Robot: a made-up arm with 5 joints. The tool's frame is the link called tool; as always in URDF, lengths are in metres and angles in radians. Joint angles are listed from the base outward.
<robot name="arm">
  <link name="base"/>
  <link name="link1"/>
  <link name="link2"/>
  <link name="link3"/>
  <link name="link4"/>
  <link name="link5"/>
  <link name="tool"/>
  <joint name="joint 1" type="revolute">
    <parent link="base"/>
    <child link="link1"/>
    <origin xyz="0 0 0.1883"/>
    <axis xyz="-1 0 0"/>
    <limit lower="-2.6" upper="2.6"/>
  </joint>
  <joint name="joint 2" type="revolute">
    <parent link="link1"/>
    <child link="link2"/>
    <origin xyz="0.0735 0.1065 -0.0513"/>
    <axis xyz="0 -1 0"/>
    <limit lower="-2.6" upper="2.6"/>
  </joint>
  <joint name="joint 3" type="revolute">
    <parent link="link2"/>
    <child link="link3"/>
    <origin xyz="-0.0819 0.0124 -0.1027"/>
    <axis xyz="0 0 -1"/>
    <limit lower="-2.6" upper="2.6"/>
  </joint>
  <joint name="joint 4" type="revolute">
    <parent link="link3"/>
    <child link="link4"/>
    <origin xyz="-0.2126 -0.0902 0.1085"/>
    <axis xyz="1 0 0"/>
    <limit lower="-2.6" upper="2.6"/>
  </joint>
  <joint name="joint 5" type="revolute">
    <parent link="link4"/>
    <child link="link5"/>
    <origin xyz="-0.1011 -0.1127 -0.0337"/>
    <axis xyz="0 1 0"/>
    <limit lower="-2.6" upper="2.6"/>
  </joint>
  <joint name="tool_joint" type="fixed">
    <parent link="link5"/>
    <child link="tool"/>
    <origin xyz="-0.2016 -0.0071 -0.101"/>
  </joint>
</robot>
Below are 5 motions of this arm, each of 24 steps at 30 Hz.
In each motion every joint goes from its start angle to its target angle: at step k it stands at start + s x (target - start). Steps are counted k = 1, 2, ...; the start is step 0. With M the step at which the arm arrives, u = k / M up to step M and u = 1 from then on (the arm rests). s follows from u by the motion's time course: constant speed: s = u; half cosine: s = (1 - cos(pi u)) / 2; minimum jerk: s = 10 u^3 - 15 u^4 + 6 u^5.
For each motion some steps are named. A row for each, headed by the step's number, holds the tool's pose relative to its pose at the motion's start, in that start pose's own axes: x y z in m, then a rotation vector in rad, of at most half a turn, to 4 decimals.
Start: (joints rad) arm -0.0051 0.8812 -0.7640 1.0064 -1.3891
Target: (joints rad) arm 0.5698 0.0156 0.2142 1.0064 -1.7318
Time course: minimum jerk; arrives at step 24
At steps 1, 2, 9, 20, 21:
1: 0.0000 0.0002 0.0001 -0.0006 -0.0002 -0.0003
2: -0.0002 0.0017 0.0009 -0.0048 -0.0017 -0.0026
9: 0.0039 0.0888 0.0392 -0.2952 -0.0882 -0.0876
20: 0.0683 0.2400 0.0476 -1.1312 -0.3099 0.2408
21: 0.0702 0.2423 0.0465 -1.1524 -0.3162 0.2619

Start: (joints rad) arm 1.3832 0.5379 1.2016 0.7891 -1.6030
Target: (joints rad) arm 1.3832 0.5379 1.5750 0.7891 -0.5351
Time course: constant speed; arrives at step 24
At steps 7, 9, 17, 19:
7: -0.0423 0.0208 0.0650 -0.0763 0.2340 -0.0095
9: -0.0524 0.0287 0.0835 -0.0976 0.3008 -0.0166
17: -0.0836 0.0683 0.1542 -0.1774 0.5665 -0.0640
19: -0.0890 0.0802 0.1706 -0.1955 0.6325 -0.0805

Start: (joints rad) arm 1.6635 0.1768 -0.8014 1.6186 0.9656
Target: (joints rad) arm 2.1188 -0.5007 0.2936 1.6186 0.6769
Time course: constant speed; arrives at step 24
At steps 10, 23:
10: 0.2019 0.1766 -0.1804 0.2492 -0.5801 -0.2048
23: 0.6038 0.3005 -0.1522 0.3646 -1.3573 -0.7000

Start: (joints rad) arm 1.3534 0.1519 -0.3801 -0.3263 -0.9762
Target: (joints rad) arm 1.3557 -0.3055 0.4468 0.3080 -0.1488
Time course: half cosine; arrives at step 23
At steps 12, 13, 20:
12: 0.0721 0.2460 0.2591 -0.0041 0.7416 -0.5540
13: 0.0996 0.2764 0.2836 0.0005 0.8244 -0.6258
20: 0.2844 0.4175 0.3599 0.0402 1.2012 -1.0141

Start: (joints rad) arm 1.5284 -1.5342 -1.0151 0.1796 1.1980
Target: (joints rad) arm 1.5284 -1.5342 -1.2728 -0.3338 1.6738
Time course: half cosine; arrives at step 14
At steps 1, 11, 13, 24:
1: -0.0013 -0.0008 0.0023 -0.0053 0.0065 -0.0049
11: -0.0541 0.0022 0.1537 -0.3034 0.4032 -0.4153
13: -0.0550 0.0078 0.1677 -0.3260 0.4382 -0.4680
24: -0.0551 0.0085 0.1695 -0.3288 0.4426 -0.4749

